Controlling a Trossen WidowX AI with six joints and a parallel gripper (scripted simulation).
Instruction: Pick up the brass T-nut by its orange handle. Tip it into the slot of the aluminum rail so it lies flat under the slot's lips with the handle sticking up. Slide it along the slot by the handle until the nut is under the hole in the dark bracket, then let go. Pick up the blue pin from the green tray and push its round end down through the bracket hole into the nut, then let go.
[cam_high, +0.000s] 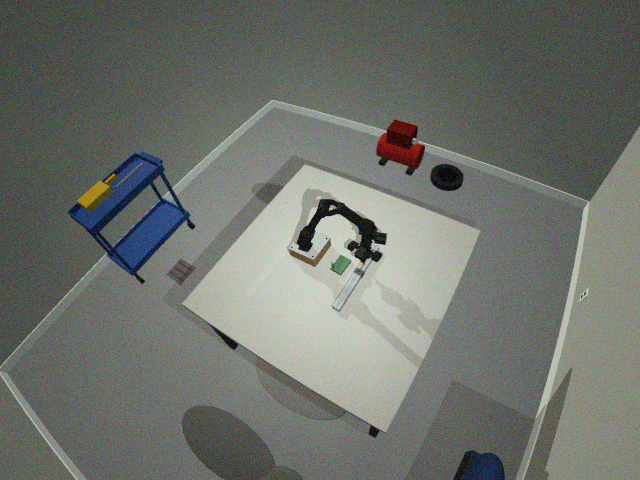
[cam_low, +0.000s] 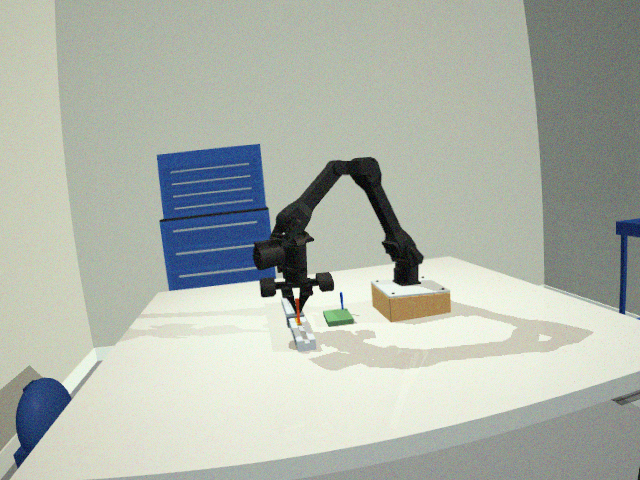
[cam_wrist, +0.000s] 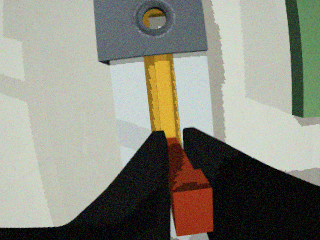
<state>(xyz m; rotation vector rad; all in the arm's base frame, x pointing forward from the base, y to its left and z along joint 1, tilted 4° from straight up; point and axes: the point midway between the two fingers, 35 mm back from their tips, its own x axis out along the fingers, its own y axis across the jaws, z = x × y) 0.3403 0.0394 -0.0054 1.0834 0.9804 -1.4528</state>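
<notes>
The blue pin is 150 mm behind my gripper tip, 70 mm to the right of it and 20 mm below it. Also, from my gripper tip: aluminum rail (60 mm to the right, 30 mm below); then green tray (140 mm behind, 50 mm to the right, 40 mm below).
</notes>
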